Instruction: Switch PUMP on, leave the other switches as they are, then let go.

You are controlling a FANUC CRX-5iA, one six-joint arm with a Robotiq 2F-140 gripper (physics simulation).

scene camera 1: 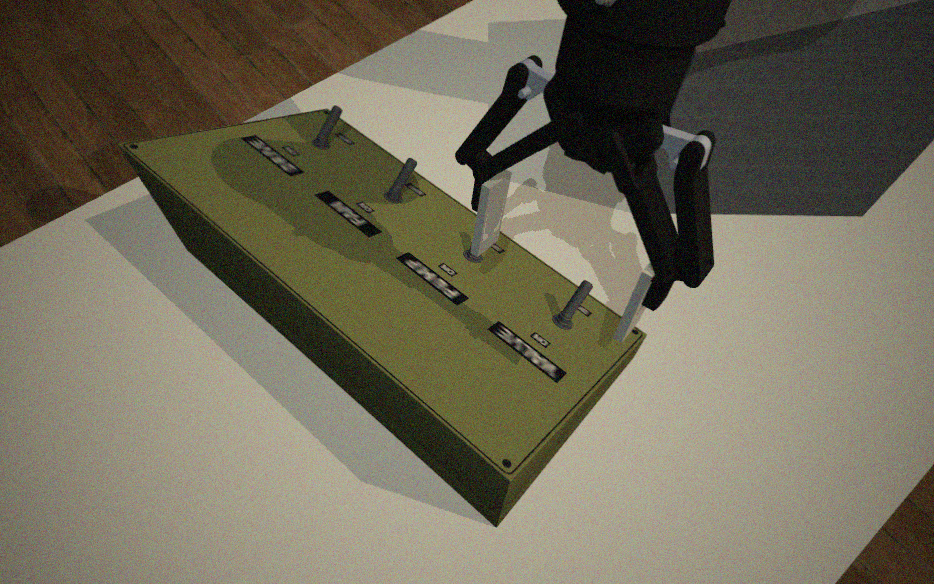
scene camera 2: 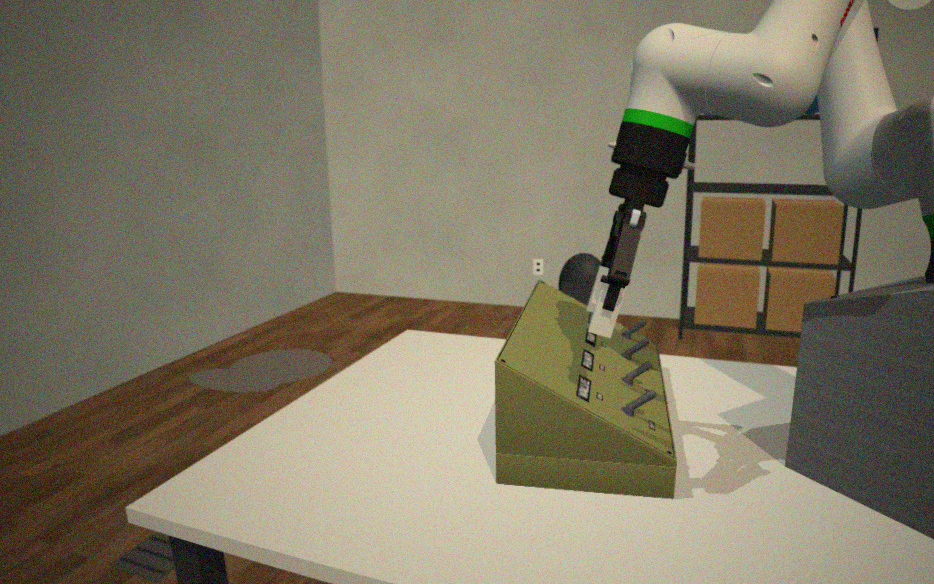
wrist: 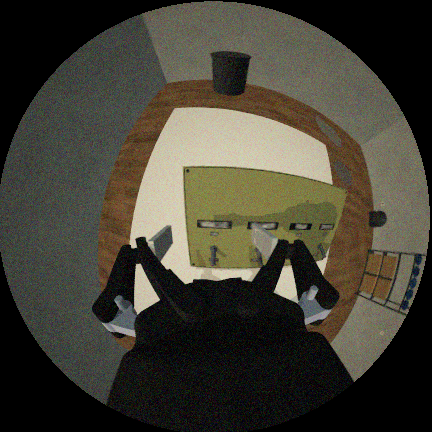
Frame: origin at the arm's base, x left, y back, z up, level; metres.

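Seen in the pictures: gripper, between the fingertips: [scene camera 1: 551,285] [scene camera 2: 597,323] [wrist: 211,233].
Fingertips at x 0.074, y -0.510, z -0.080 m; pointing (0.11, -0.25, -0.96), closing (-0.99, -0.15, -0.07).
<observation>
Offsets run from my fingertips to a thing's top centre. Level surfaces: height alone.
An olive sloped switch box [scene camera 1: 385,309] [scene camera 2: 551,426] [wrist: 225,190] stands on the white table. It has a row of toggle levers with blurred name plates; I cannot tell surely which reads PUMP. The end lever {dz -0.096, dx -0.006, dy +0.065 m} [scene camera 1: 573,303] [scene camera 2: 639,402] [wrist: 214,255] and the others, such as these two levers [scene camera 1: 400,180] [scene camera 1: 327,127], lean alike, away from the name plates. My gripper [scene camera 1: 552,294] [scene camera 2: 603,330] [wrist: 211,233] is open over the panel, nothing gripped. The end lever lies between its spread fingers in the wrist view. One finger partly hides the neighbouring lever {dz -0.096, dx -0.126, dy +0.055 m} [wrist: 257,257]; contact is unclear.
The white table {dz -0.228 m} [scene camera 1: 275,482] [scene camera 2: 309,447] [wrist: 225,135] carries the box. A grey pedestal [scene camera 2: 867,385] is at the right in scene camera 2. A dark bin [wrist: 230,72] and a shelf rack [scene camera 2: 757,187] with cardboard boxes stand beyond the table.
</observation>
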